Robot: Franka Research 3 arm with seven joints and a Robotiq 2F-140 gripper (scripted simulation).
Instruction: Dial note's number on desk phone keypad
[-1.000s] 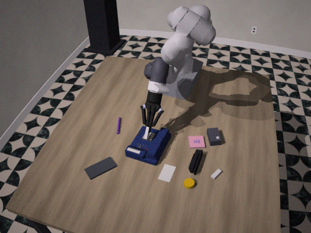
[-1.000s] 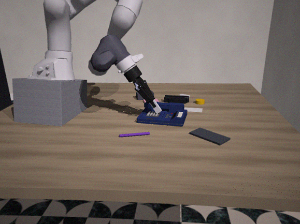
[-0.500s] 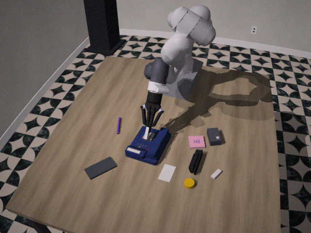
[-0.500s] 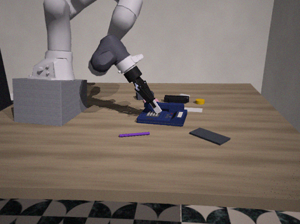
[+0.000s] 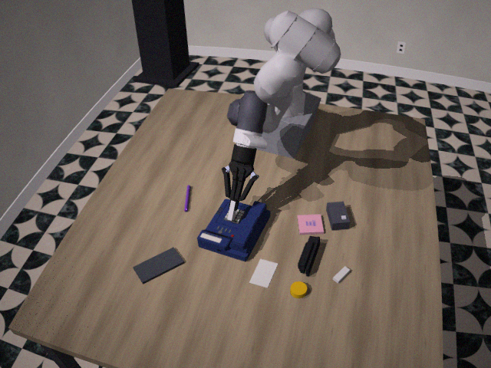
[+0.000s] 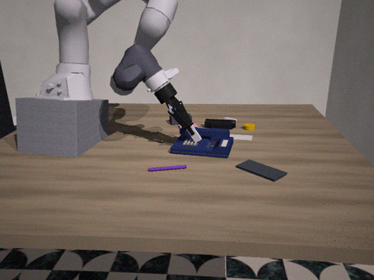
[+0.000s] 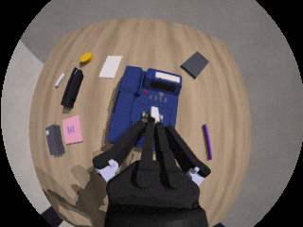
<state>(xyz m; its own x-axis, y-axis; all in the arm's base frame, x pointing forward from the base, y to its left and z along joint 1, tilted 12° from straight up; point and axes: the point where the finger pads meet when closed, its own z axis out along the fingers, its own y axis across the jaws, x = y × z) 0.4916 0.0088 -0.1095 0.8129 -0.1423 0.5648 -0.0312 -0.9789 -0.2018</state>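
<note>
The handset lies 3 cm ahead of my hand, 7 cm to the left of it and 2 cm below it. From my hand the other things lie so: purple pen: 5 cm behind, 20 cm to the right, 6 cm below; then black stapler: 7 cm ahead, 28 cm to the left, 5 cm below; then white card: 17 cm ahead, 17 cm to the left, 6 cm below.
</note>
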